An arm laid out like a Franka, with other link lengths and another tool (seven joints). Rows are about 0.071 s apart.
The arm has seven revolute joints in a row. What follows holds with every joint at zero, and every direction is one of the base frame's. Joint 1 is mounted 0.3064 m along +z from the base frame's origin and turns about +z. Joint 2 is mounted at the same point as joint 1 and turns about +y. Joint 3 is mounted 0.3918 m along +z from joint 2 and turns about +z. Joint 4 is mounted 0.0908 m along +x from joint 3 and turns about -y. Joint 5 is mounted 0.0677 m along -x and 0.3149 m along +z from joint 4 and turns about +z. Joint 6 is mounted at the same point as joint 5 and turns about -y. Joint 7 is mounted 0.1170 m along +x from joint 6 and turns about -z. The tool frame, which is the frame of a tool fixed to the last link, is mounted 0.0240 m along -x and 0.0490 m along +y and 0.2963 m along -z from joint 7; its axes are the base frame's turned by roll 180.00, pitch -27.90 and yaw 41.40 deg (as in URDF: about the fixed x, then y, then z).
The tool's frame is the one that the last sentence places.
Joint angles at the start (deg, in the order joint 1, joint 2, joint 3, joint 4, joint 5, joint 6, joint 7):
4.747 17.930 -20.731 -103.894 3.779 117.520 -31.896
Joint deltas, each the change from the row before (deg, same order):
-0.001 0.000 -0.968 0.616 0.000 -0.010 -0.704
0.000 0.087 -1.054 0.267 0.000 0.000 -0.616
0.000 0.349 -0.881 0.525 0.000 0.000 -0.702
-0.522 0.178 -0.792 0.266 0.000 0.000 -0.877
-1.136 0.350 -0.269 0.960 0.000 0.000 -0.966
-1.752 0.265 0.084 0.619 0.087 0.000 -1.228
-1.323 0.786 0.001 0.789 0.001 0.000 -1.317
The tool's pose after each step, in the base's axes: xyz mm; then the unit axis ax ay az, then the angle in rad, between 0 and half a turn. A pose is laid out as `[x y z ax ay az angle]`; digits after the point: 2 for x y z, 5 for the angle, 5 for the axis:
[553.44 -119.23 254.91 -0.86964 -0.45966 -0.18013 2.92469]
[552.59 -129.91 256.79 -0.87077 -0.45749 -0.18016 2.93281]
[553.39 -139.36 257.76 -0.87088 -0.45754 -0.17950 2.94054]
[551.17 -152.76 258.67 -0.87227 -0.45514 -0.17888 2.94662]
[552.70 -168.25 261.90 -0.87256 -0.45364 -0.18125 2.95731]
[550.66 -185.76 263.39 -0.87363 -0.45080 -0.18315 2.96192]
[549.79 -200.62 261.09 -0.87360 -0.45180 -0.18084 2.96428]

